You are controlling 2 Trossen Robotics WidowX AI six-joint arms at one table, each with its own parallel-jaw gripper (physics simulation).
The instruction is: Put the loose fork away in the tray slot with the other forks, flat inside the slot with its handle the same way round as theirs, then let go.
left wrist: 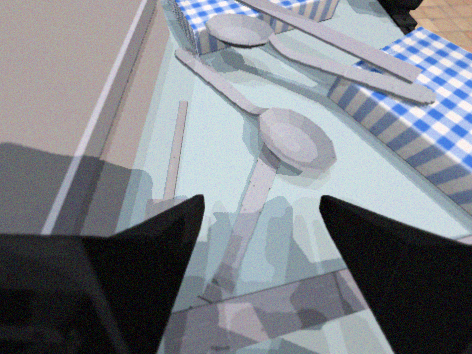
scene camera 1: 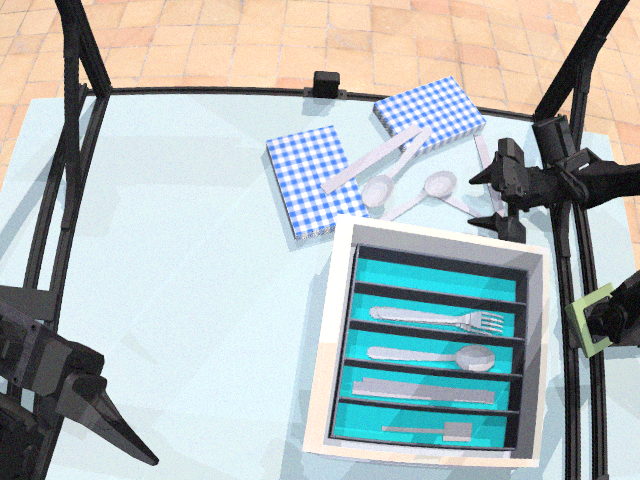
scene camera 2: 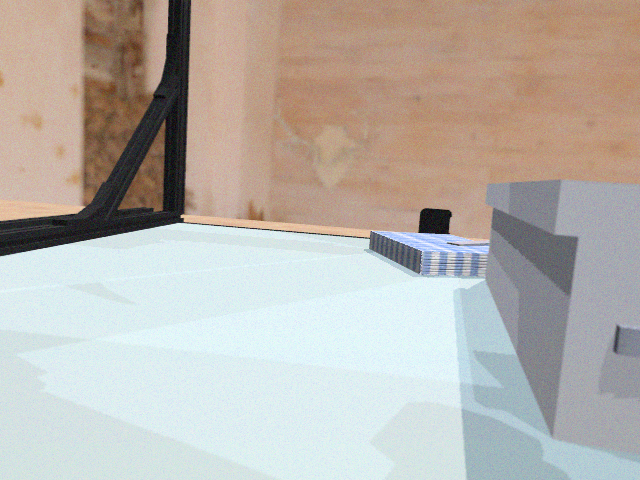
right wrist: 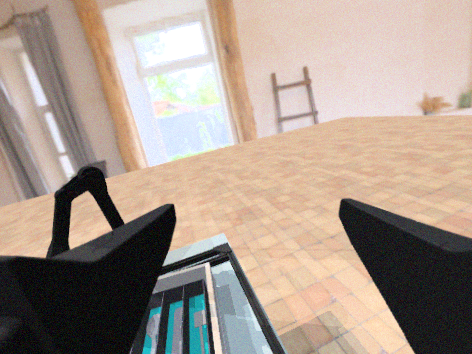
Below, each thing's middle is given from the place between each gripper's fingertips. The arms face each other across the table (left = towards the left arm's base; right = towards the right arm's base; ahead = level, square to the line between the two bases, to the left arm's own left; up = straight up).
Labels:
Now: left hand 250 mm short of the cutlery tray (scene camera 1: 380,276), 100 mm to the left of it and 10 mm below it.
I see my right gripper 420 mm above the cutlery tray, 330 mm to the right of it and 180 mm past it.

